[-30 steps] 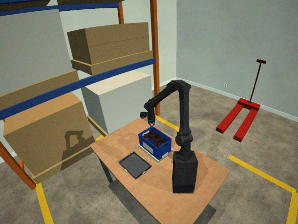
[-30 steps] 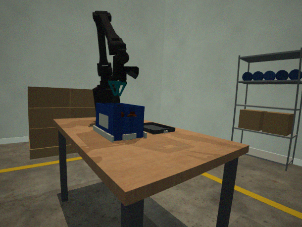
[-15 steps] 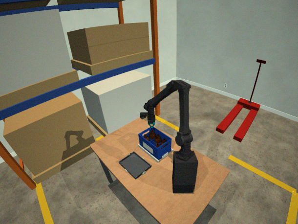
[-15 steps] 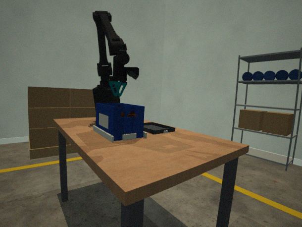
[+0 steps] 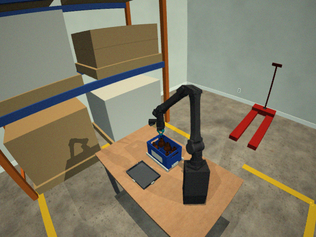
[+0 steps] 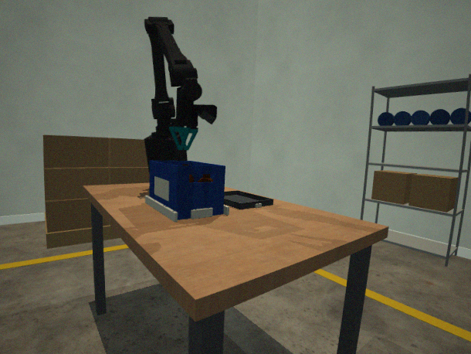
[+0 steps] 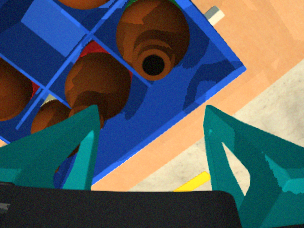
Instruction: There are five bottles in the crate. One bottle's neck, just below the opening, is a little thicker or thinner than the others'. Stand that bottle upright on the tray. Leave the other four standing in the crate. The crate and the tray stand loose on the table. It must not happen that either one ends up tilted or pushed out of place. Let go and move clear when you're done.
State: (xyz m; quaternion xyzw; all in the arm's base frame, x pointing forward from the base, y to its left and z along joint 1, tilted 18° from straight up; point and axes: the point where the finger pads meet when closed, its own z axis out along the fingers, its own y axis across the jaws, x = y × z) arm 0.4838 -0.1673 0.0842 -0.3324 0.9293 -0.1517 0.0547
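Now: hand 15 cm above the bottle, 9 cm to the right of it and 2 cm short of it. Round my hand: crate (15 cm below, 8 cm behind, 6 cm to the left); then dark tray (34 cm to the left, 22 cm below, 7 cm behind).
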